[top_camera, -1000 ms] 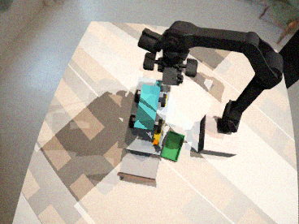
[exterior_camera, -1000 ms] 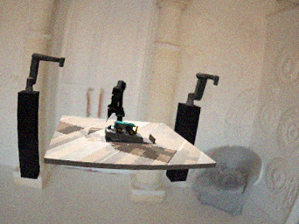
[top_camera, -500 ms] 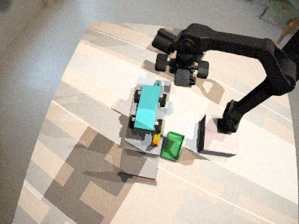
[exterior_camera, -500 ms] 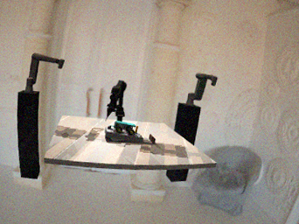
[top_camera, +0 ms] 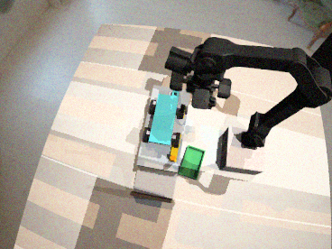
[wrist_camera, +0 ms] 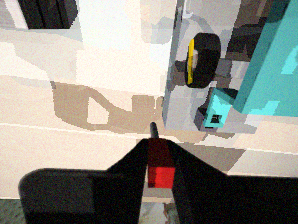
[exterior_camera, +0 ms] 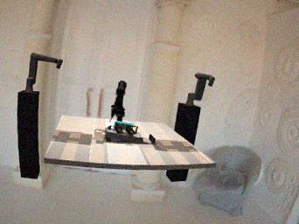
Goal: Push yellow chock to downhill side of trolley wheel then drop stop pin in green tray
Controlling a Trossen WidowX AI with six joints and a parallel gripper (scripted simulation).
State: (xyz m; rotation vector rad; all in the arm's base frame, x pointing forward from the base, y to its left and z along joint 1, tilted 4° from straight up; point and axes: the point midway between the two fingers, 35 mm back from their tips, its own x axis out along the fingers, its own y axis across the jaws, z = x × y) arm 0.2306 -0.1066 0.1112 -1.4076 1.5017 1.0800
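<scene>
Right now my gripper tip is 2 cm past the green tray, 21 cm to the right of it and 18 cm above it. From my gripper tip the other things lie so: red-headed stop pin right at my gripper tip; teal trolley 10 cm ahead, 11 cm to the left, 6 cm below; yellow chock 5 cm ahead, 21 cm to the left, 9 cm below.
</scene>
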